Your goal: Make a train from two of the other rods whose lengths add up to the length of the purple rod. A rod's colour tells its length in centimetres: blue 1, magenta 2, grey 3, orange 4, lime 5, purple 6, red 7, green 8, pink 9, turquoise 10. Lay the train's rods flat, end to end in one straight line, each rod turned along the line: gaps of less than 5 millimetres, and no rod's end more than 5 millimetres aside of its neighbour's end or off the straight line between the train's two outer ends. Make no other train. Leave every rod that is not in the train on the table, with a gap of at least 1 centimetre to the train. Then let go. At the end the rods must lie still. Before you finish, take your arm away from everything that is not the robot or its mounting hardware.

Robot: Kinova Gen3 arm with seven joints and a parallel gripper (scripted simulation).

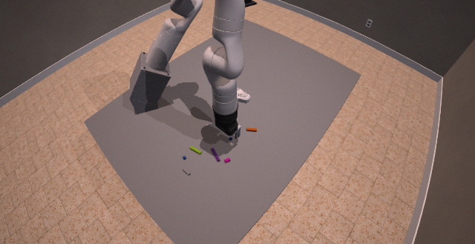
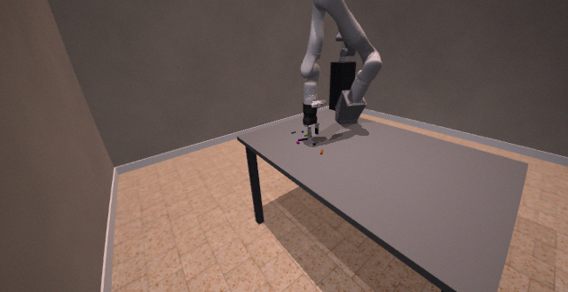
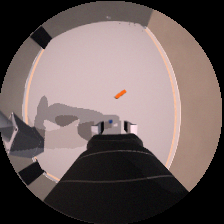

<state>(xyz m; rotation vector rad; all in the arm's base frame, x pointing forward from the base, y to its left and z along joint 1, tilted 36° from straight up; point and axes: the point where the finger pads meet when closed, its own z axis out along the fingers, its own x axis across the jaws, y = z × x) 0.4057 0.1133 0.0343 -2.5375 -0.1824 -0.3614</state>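
Right now my hand is 60 mm short of the magenta rod, 70 mm to the left of it and 80 mm above it. Also, from my hand: orange rod 10 mm ahead, 100 mm to the left, 80 mm below; then purple rod 20 mm ahead, 90 mm to the right, 80 mm below; then lime rod 50 mm behind, 140 mm to the right, 80 mm below.
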